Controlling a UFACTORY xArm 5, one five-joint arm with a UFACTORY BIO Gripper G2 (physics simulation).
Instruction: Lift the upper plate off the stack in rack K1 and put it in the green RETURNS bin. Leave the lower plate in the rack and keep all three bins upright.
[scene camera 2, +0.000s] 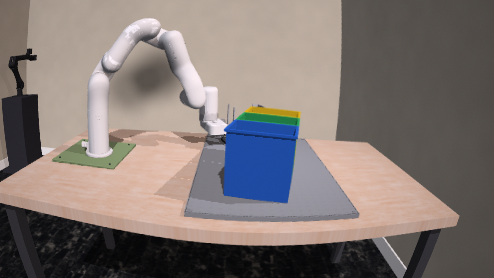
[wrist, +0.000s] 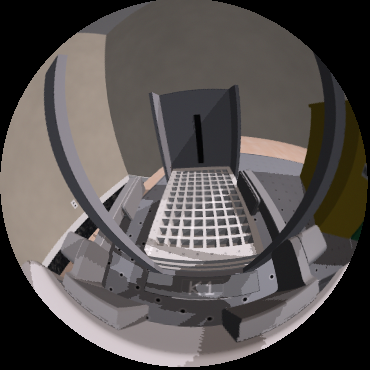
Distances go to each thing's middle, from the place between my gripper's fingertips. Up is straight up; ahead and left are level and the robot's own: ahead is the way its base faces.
My hand is 1 cm past the pale grid-patterned plate (wrist: 202, 221), 2 cm to the left of it and 2 cm above it. The rest, counted from my hand: slotted grey panel (wrist: 178, 107): 6 cm ahead, 3 cm above; then blue bin (scene camera 2: 259, 156): 53 cm to the right, 3 cm above.
